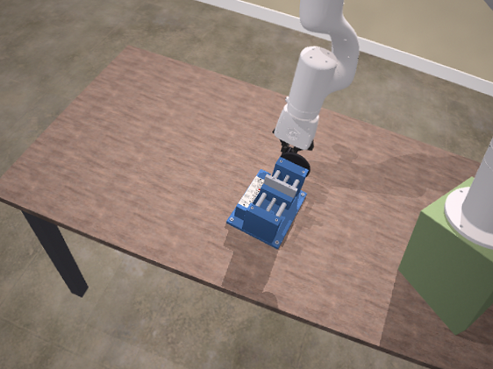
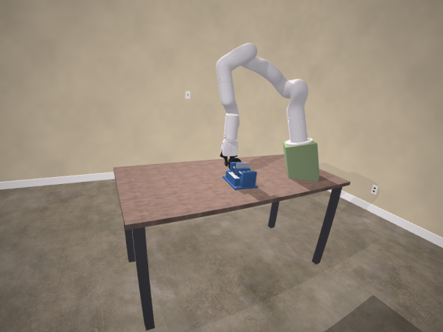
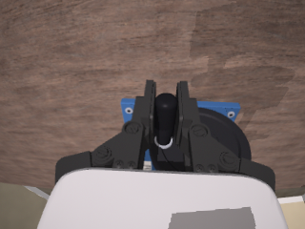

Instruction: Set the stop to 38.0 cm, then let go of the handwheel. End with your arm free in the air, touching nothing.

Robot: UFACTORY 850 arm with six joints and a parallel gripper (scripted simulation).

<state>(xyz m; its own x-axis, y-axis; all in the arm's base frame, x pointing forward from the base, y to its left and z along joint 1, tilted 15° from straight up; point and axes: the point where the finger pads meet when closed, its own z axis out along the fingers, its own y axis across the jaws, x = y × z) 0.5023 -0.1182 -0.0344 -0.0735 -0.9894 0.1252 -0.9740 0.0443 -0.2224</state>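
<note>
My hand is 20 mm to the right of the black handwheel and 10 mm past it. The rest, counted from my hand: grey stop block (150 mm to the left, 10 mm behind, 10 mm above).
</note>
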